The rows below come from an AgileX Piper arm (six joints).
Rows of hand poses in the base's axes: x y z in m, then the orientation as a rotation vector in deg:
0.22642, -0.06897, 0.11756, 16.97, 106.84, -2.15
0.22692, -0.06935, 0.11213, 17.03, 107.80, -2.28
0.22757, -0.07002, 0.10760, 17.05, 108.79, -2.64
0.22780, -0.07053, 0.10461, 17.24, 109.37, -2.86
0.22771, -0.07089, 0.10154, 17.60, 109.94, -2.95
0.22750, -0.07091, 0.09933, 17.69, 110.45, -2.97
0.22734, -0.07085, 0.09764, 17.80, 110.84, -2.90
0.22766, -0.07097, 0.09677, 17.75, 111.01, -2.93
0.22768, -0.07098, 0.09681, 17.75, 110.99, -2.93
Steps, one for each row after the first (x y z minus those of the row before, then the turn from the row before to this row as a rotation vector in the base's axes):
0.00050, -0.00038, -0.00543, 0.03, 0.97, -0.01
0.00065, -0.00067, -0.00453, -0.14, 1.02, -0.09
0.00023, -0.00051, -0.00299, 0.00, 0.61, -0.18
-0.00009, -0.00036, -0.00307, 0.17, 0.60, -0.24
-0.00021, -0.00002, -0.00221, 0.08, 0.51, -0.02
-0.00016, 0.00006, -0.00169, 0.14, 0.38, -0.01
0.00032, -0.00012, -0.00087, -0.03, 0.17, 0.04
0.00002, -0.00001, 0.00004, 0.00, -0.02, 0.00

